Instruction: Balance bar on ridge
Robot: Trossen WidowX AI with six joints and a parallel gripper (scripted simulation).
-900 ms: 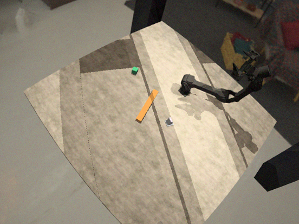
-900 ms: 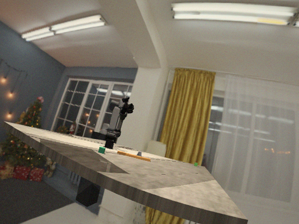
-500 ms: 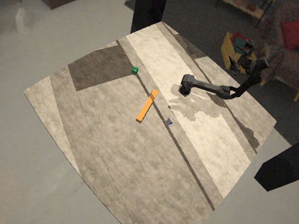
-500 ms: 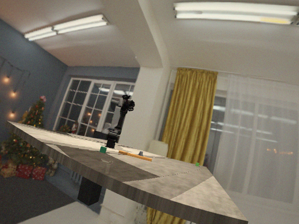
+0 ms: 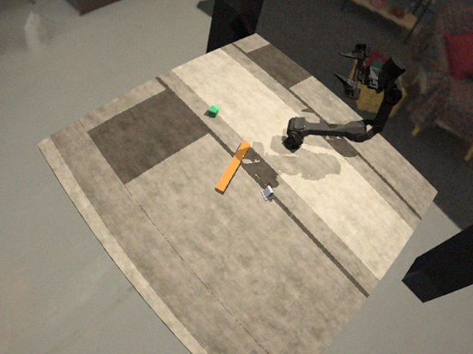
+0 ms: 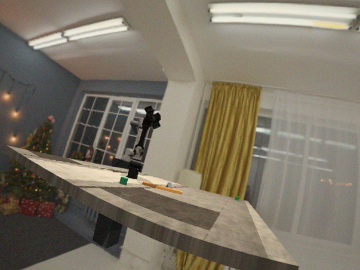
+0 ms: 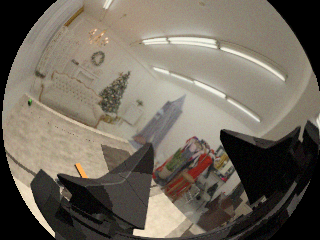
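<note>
Now: gripper tip 24 cm short of the bar, 10 cm to the left of it and 50 cm above it.
</note>
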